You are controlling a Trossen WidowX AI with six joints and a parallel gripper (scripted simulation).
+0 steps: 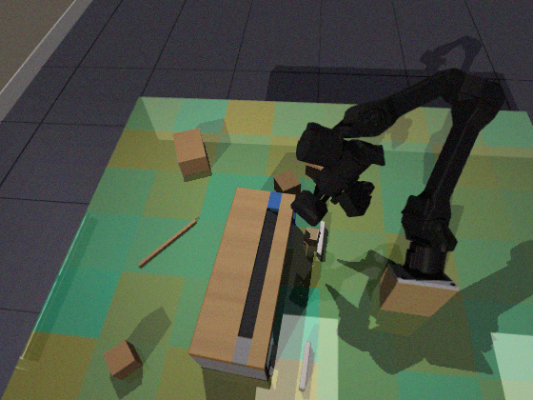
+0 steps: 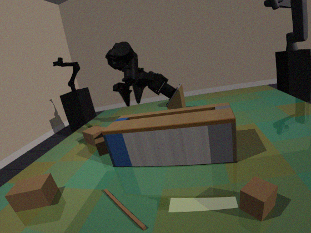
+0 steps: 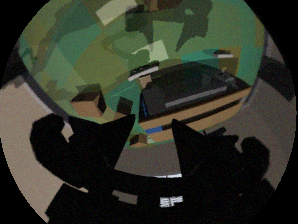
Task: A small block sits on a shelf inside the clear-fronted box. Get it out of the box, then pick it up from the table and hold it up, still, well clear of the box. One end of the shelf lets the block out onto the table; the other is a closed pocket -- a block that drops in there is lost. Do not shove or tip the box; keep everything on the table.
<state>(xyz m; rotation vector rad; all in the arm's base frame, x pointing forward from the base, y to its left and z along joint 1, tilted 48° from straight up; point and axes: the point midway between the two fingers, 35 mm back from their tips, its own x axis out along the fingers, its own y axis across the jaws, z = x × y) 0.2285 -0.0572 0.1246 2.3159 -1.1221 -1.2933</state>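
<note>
Right now my gripper tip is 2 cm past the block and 14 cm above it. Also, from my gripper tip: thin brown stick 35 cm ahead, 3 cm to the left, 15 cm below; wooden box 8 cm ahead, 14 cm to the left, 9 cm below.
</note>
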